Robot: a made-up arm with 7 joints.
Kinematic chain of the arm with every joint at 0, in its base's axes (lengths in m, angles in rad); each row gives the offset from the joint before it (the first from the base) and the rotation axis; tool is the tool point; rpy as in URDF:
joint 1: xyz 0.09 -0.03 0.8 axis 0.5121 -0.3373 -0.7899
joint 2: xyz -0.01 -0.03 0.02 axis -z
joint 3: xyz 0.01 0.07 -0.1 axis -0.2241 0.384 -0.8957
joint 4: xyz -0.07 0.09 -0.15 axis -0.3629 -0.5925 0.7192
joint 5: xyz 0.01 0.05 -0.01 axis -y
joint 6: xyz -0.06 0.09 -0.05 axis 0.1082 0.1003 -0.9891
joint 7: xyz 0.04 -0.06 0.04 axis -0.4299 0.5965 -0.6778
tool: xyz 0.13 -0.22 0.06 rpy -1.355 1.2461 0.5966
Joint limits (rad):
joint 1: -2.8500..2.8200
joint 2: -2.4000..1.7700
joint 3: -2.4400..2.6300
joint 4: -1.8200..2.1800
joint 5: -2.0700..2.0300
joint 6: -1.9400..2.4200
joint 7: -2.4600..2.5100
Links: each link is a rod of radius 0.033 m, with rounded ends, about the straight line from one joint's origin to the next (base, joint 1, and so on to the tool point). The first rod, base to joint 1, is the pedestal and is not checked.
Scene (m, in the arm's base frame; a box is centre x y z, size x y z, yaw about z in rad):
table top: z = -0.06
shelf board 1: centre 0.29 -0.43 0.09 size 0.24 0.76 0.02 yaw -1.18
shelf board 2: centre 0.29 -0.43 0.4 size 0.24 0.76 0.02 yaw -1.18
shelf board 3: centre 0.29 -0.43 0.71 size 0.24 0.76 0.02 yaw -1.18
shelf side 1: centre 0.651 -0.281 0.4 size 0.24 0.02 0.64 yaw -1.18
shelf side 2: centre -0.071 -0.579 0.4 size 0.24 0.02 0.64 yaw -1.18
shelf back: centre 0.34 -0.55 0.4 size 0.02 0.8 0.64 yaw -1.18
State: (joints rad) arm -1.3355 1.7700 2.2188 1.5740 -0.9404 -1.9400 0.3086
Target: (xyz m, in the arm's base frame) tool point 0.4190 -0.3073 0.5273
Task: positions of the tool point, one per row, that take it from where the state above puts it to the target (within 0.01 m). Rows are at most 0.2 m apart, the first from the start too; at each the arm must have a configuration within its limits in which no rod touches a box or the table.
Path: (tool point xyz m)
1: 0.3047 -0.3297 0.2378
2: 0.2960 -0.2168 0.2164
3: 0.2420 -0.0695 0.2069
4: 0.1223 0.0717 0.2395
5: 0.2380 -0.0185 0.2964
6: 0.3152 -0.0858 0.4023
7: 0.3412 -0.1185 0.5273
8: 0.3971 -0.2106 0.5289
9: 0.4190 -0.3073 0.5273

